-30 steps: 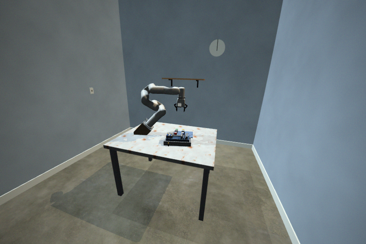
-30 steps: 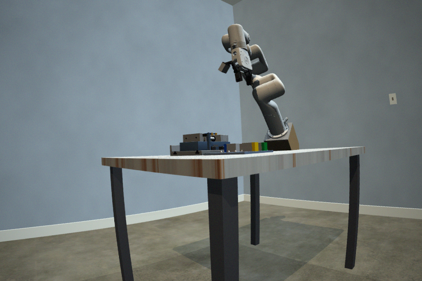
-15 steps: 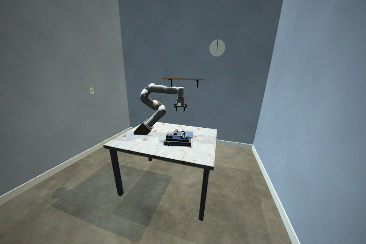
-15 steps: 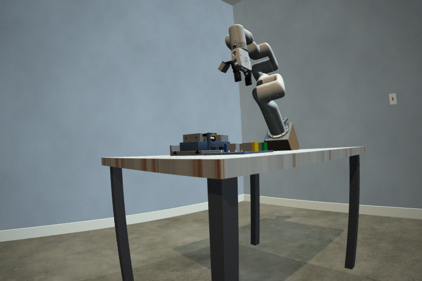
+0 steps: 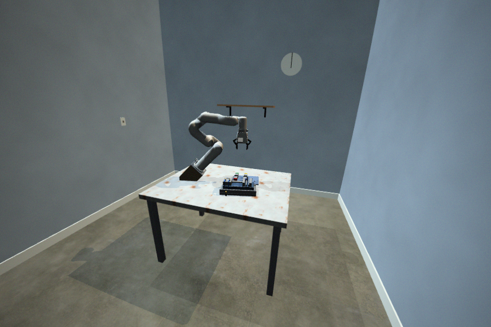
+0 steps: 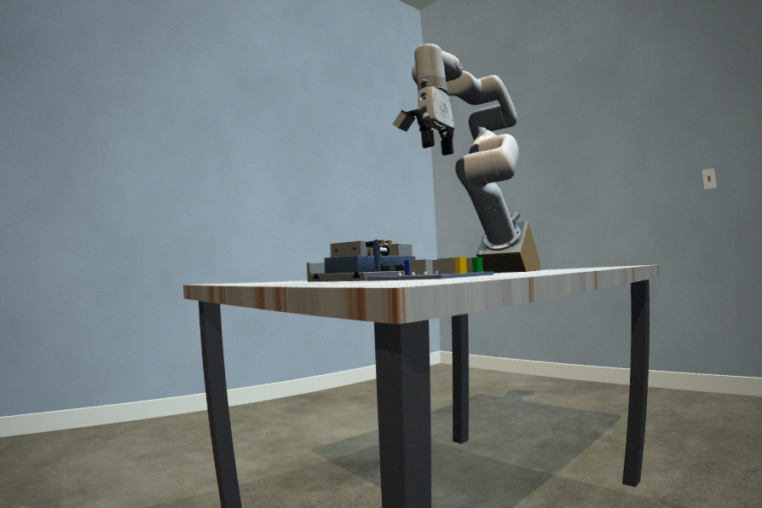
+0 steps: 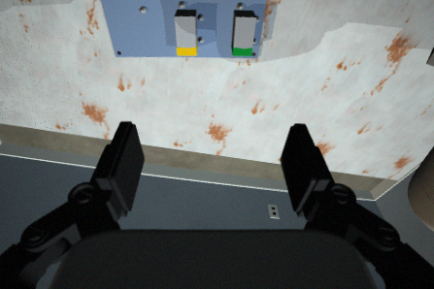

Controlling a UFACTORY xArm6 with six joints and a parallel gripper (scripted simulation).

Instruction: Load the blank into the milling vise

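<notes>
Now: hand 290 mm above the green-ended blank, 60 mm past it and 10 mm to the right of it. From my hand the other things lie so: work stop rod 230 mm below, 140 mm ahead, 130 mm to the right; then blue-ended blank 290 mm below, 60 mm ahead, 30 mm to the right; then yellow-ended blank 290 mm below, 50 mm to the left, 20 mm ahead.
</notes>
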